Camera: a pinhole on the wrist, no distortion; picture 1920 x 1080 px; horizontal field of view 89.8 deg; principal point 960.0 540.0 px. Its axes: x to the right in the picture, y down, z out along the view. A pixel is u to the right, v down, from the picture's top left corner.
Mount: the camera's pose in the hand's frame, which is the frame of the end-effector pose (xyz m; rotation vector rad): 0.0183 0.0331 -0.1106 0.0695 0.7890 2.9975
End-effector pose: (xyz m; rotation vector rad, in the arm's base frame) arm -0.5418 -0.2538 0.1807 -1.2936 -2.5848 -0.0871
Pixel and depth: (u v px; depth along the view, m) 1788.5 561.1 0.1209
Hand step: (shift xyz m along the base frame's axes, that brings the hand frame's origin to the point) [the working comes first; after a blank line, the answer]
In the camera's frame: 0.1040 0.0026 0.1209

0.1215 -0.0041 -0.0243
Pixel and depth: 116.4 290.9 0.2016
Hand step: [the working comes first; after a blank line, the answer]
In the camera's frame: -0.1765 -0.0521 0.2016

0.0084 0.2685 0.0094
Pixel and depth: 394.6 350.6 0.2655
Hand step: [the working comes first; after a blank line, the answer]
In the camera's frame: -0.1558 -0.0522 0.2655

0.0332 0.2839 -0.0511
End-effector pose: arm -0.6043 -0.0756 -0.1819 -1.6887 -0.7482 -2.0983
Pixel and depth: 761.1 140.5 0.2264
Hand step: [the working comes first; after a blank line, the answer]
In the camera's frame: -0.0467 -0.0939 0.2264

0.1389 -0.1516 0.1247
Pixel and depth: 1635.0 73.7 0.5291
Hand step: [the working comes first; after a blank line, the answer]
In the camera's frame: 0.3707 -0.2561 0.5291

0.5632 -0.3072 -0.1719
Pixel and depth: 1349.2 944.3 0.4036
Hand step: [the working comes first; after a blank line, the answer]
In the camera's frame: 0.1631 0.1694 0.4036

0.3419 0.1143 -0.0565
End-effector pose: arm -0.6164 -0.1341 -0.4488 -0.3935 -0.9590 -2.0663
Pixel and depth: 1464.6 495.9 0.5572
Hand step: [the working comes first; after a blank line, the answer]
In the camera's frame: 0.2919 -0.0255 0.5572

0.4002 0.2751 0.2804
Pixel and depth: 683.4 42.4 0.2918
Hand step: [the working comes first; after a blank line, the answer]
In the camera's frame: -0.0838 -0.1507 0.2918

0.1560 -0.1339 0.2624
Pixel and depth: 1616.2 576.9 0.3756
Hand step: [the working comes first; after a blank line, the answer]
In the camera's frame: 0.2558 0.0144 0.3756

0.2939 0.2061 0.1397
